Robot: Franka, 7 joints.
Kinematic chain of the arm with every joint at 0, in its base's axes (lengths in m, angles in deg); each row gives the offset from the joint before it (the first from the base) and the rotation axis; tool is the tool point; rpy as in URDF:
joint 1: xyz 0 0 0.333 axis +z
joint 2: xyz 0 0 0 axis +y
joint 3: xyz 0 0 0.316 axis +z
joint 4: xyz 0.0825 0 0 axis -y
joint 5: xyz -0.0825 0 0.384 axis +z
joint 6: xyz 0 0 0 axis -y
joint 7: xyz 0.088 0 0 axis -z
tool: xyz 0 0 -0.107 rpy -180 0 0
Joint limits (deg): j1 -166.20..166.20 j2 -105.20..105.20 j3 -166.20..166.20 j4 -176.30..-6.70 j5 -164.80..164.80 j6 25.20..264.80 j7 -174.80..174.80
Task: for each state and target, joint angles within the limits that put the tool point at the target. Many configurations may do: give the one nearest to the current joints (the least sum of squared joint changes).
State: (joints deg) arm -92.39 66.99 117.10 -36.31 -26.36 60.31 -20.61
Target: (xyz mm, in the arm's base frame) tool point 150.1 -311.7 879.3
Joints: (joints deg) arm -108.29 54.07 146.15 -47.47 -14.70 39.96 -20.61
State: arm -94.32 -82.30 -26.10 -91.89 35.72 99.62 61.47
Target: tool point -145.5 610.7 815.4
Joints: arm -95.24 -88.05 -27.32 -59.42 38.65 117.62 61.47
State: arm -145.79 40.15 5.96 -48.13 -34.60 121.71 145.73
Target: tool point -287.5 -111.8 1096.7
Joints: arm -151.22 -2.08 0.24 -32.63 -35.57 109.31 145.73
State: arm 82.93 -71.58 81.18 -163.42 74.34 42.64 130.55
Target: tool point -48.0 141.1 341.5
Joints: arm 53.12 -91.61 49.69 -173.08 32.97 56.86 130.55
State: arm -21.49 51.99 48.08 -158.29 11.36 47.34 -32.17
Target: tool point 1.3 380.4 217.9
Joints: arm 11.17 62.10 63.23 -129.14 20.75 71.58 -32.17
